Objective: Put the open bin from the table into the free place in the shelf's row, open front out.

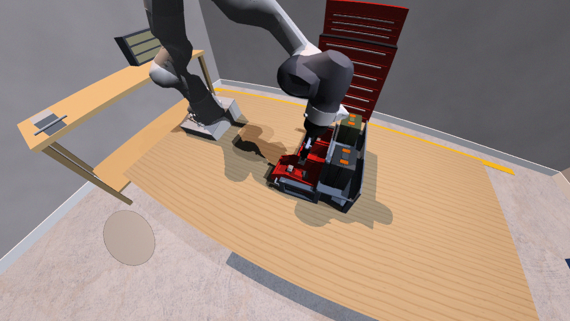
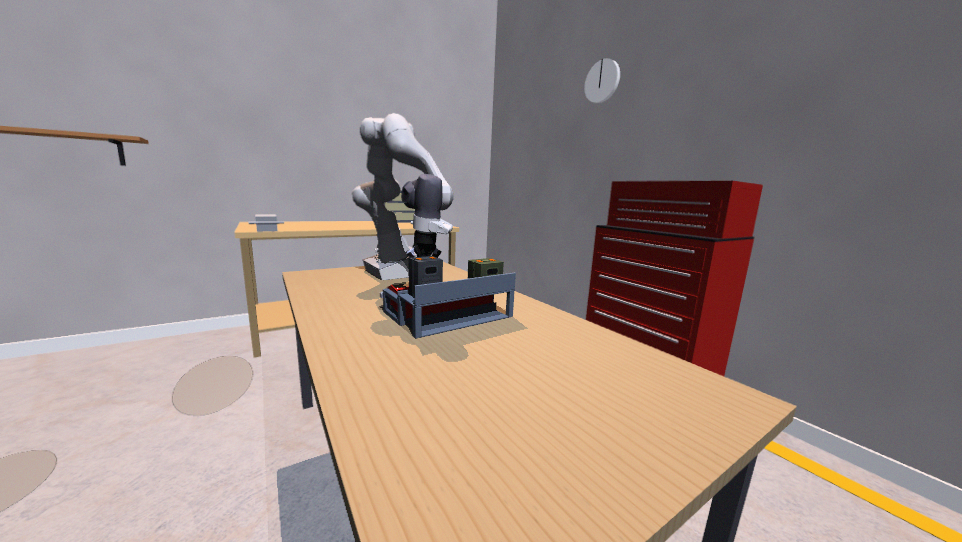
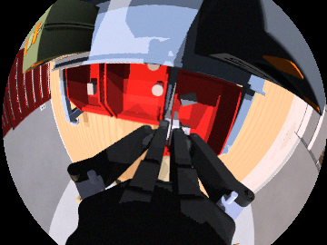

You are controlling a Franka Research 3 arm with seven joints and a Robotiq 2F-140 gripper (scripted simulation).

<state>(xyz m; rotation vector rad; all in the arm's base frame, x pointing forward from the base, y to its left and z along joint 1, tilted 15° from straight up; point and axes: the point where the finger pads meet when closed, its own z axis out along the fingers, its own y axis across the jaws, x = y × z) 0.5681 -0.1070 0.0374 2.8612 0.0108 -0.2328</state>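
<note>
My hand is 140 mm short of the dark grey box, 50 mm to the left of it and 70 mm below it. Also, from my hand: olive green box: 140 mm ahead, 180 mm to the left, 60 mm above.
</note>
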